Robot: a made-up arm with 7 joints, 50 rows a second.
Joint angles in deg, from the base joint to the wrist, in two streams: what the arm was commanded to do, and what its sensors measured. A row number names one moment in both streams.
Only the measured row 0 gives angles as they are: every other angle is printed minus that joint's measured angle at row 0.
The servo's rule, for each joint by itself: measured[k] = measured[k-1] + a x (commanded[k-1-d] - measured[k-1]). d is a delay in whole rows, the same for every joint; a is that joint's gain. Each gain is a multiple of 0.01, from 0.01 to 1. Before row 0 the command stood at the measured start. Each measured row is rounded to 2 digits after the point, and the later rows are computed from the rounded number. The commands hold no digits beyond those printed.
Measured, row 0: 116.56, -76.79, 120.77, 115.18, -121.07, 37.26, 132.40
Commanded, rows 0 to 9: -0.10, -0.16, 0.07, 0.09, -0.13, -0.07, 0.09; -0.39, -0.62, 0.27, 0.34, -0.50, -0.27, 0.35; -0.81, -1.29, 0.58, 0.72, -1.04, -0.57, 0.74; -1.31, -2.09, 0.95, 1.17, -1.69, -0.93, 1.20; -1.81, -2.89, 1.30, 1.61, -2.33, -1.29, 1.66; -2.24, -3.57, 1.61, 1.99, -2.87, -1.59, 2.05; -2.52, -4.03, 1.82, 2.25, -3.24, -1.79, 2.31; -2.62, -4.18, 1.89, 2.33, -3.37, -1.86, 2.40; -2.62, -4.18, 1.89, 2.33, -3.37, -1.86, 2.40; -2.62, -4.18, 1.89, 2.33, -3.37, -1.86, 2.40
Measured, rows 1 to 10: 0.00, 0.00, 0.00, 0.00, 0.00, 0.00, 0.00; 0.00, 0.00, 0.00, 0.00, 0.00, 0.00, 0.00; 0.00, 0.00, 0.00, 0.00, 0.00, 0.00, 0.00; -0.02, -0.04, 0.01, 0.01, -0.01, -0.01, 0.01; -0.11, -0.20, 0.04, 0.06, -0.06, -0.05, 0.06; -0.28, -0.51, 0.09, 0.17, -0.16, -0.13, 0.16; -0.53, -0.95, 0.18, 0.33, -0.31, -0.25, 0.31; -0.84, -1.49, 0.29, 0.53, -0.51, -0.41, 0.50; -1.18, -2.07, 0.42, 0.76, -0.75, -0.59, 0.72; -1.50, -2.62, 0.56, 1.00, -1.00, -0.77, 0.94
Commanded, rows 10 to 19: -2.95, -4.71, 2.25, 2.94, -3.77, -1.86, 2.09; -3.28, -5.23, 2.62, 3.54, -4.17, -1.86, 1.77; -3.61, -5.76, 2.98, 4.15, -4.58, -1.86, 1.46; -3.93, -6.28, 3.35, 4.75, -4.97, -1.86, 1.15; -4.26, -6.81, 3.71, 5.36, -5.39, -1.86, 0.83; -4.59, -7.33, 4.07, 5.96, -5.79, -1.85, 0.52; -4.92, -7.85, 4.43, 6.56, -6.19, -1.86, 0.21; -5.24, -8.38, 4.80, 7.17, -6.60, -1.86, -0.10; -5.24, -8.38, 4.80, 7.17, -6.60, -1.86, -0.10; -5.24, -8.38, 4.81, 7.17, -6.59, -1.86, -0.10
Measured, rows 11 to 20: -1.77, -3.06, 0.69, 1.21, -1.24, -0.93, 1.14; -1.97, -3.37, 0.81, 1.39, -1.45, -1.07, 1.32; -2.13, -3.60, 0.92, 1.54, -1.64, -1.19, 1.47; -2.33, -3.91, 1.05, 1.76, -1.85, -1.29, 1.56; -2.56, -4.28, 1.21, 2.04, -2.08, -1.38, 1.59; -2.81, -4.69, 1.39, 2.38, -2.33, -1.45, 1.57; -3.08, -5.14, 1.59, 2.76, -2.59, -1.51, 1.51; -3.36, -5.61, 1.80, 3.18, -2.87, -1.56, 1.41; -3.66, -6.09, 2.03, 3.62, -3.16, -1.60, 1.29; -3.96, -6.58, 2.27, 4.09, -3.46, -1.64, 1.14
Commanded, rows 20 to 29: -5.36, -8.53, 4.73, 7.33, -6.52, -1.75, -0.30; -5.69, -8.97, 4.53, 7.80, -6.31, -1.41, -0.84; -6.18, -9.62, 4.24, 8.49, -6.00, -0.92, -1.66; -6.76, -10.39, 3.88, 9.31, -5.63, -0.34, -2.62; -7.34, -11.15, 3.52, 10.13, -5.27, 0.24, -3.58; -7.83, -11.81, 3.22, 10.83, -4.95, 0.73, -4.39; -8.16, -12.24, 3.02, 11.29, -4.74, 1.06, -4.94; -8.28, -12.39, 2.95, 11.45, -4.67, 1.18, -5.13; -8.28, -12.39, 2.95, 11.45, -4.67, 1.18, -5.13; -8.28, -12.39, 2.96, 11.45, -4.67, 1.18, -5.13
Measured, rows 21 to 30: -4.27, -7.08, 2.52, 4.58, -3.77, -1.67, 0.97; -4.50, -7.44, 2.75, 4.99, -4.05, -1.70, 0.82; -4.68, -7.70, 2.96, 5.34, -4.30, -1.72, 0.69; -4.84, -7.93, 3.14, 5.66, -4.52, -1.72, 0.55; -5.04, -8.22, 3.28, 6.00, -4.70, -1.67, 0.36; -5.31, -8.61, 3.38, 6.40, -4.83, -1.56, 0.08; -5.66, -9.11, 3.43, 6.87, -4.91, -1.38, -0.30; -6.06, -9.68, 3.44, 7.39, -4.95, -1.14, -0.76; -6.48, -10.28, 3.42, 7.94, -4.95, -0.86, -1.27; -6.88, -10.83, 3.38, 8.48, -4.93, -0.57, -1.78
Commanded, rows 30 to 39: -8.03, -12.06, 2.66, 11.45, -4.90, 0.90, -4.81; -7.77, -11.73, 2.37, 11.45, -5.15, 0.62, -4.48; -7.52, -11.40, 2.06, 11.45, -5.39, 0.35, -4.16; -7.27, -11.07, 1.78, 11.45, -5.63, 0.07, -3.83; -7.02, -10.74, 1.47, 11.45, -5.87, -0.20, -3.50; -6.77, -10.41, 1.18, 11.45, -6.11, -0.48, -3.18; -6.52, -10.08, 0.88, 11.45, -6.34, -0.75, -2.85; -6.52, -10.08, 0.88, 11.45, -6.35, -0.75, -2.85; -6.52, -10.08, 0.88, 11.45, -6.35, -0.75, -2.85; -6.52, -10.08, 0.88, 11.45, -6.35, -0.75, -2.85
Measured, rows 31 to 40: -7.22, -11.27, 3.34, 8.96, -4.90, -0.31, -2.25; -7.47, -11.58, 3.30, 9.36, -4.88, -0.09, -2.65; -7.66, -11.81, 3.27, 9.69, -4.86, 0.10, -3.00; -7.75, -11.88, 3.21, 9.97, -4.86, 0.22, -3.25; -7.75, -11.84, 3.13, 10.21, -4.89, 0.28, -3.42; -7.69, -11.72, 3.02, 10.41, -4.94, 0.29, -3.52; -7.59, -11.54, 2.90, 10.58, -5.01, 0.26, -3.56; -7.45, -11.32, 2.76, 10.72, -5.10, 0.19, -3.55; -7.29, -11.07, 2.60, 10.84, -5.20, 0.09, -3.50; -7.11, -10.79, 2.43, 10.94, -5.31, -0.04, -3.41
